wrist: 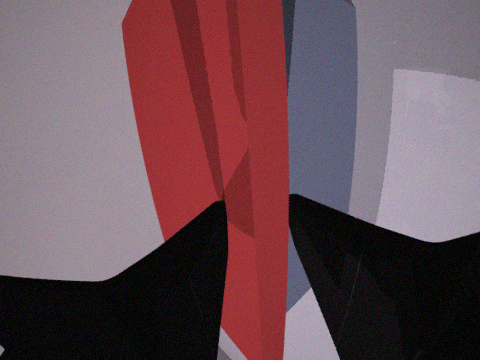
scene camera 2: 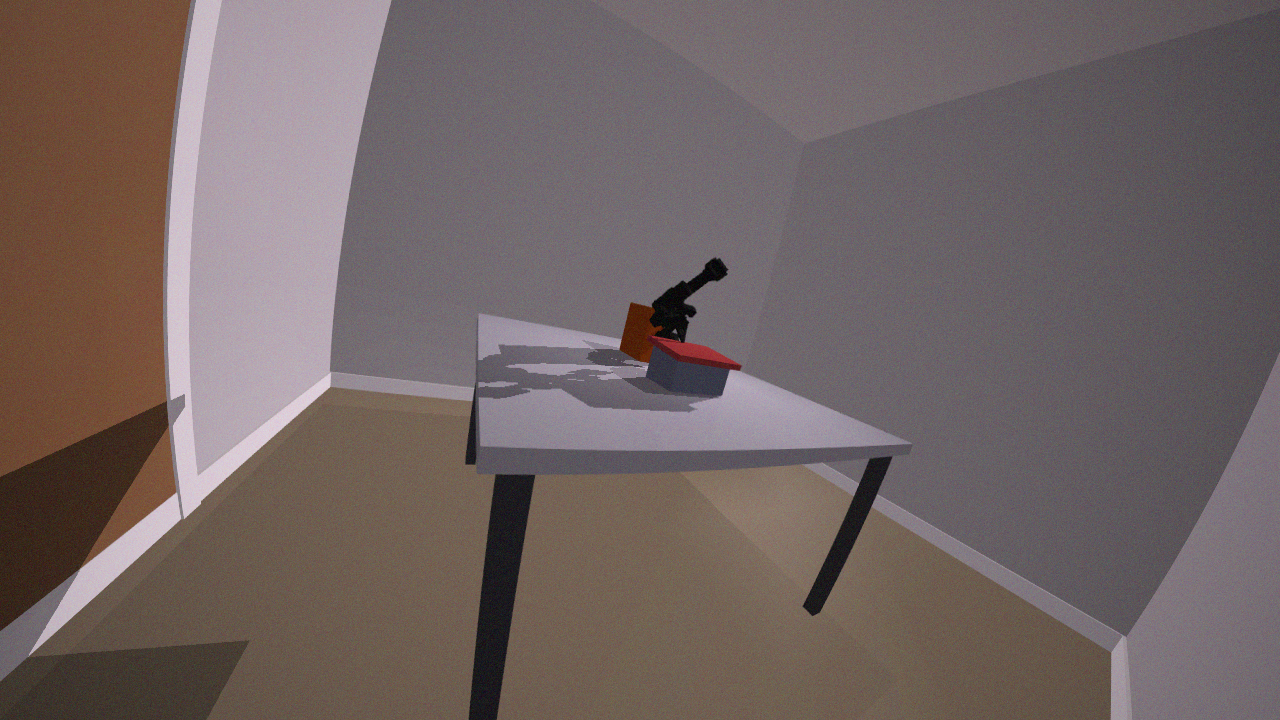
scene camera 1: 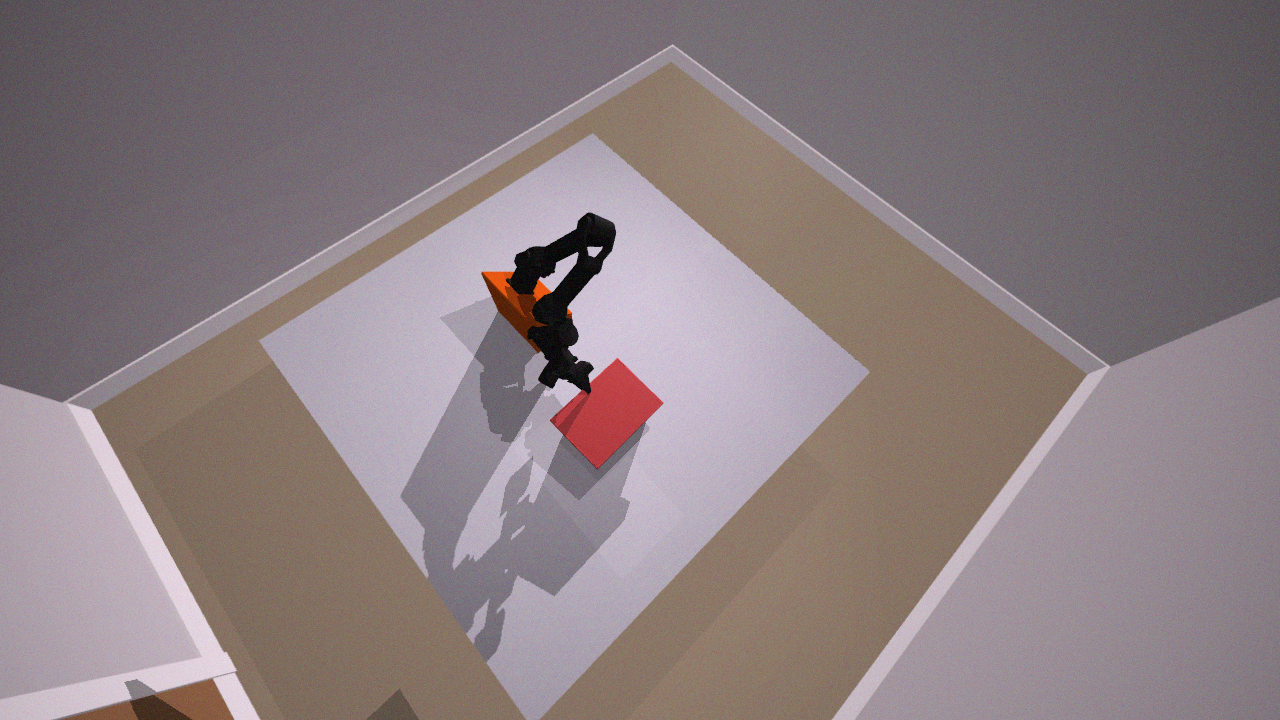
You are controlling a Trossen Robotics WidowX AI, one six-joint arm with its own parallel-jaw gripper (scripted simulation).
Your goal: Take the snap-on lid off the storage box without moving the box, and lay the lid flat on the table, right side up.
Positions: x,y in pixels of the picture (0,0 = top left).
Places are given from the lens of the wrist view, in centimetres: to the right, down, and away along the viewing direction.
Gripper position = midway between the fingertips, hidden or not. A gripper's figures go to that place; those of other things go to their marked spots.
gripper [wrist: 256,207]: 1, 1, 9
red lid [wrist: 209,91]: -1, -3, 8
grey-blue storage box [wrist: 321,57]: 4, -7, 11
The marked spots on the grey-blue storage box and the red lid are 7 cm apart.
